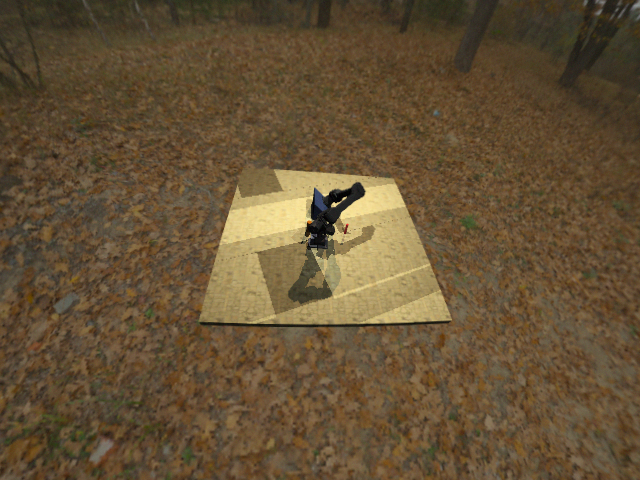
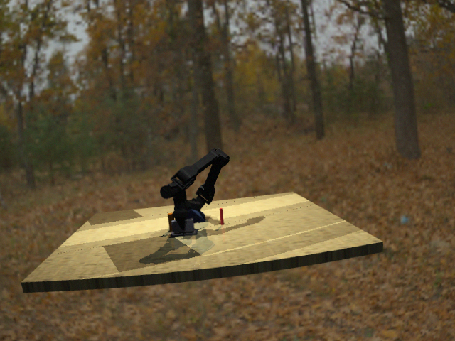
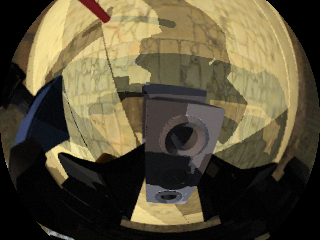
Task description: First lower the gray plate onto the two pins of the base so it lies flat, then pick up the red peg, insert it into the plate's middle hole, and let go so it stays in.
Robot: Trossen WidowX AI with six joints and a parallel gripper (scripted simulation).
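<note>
Right now my gripper tip is 3 cm below the gray plate. The rest, counted from my gripper tip: red peg 20 cm to the left, 7 cm behind, 2 cm above; then orange cylinder 11 cm behind, 4 cm to the right, 2 cm above.
</note>
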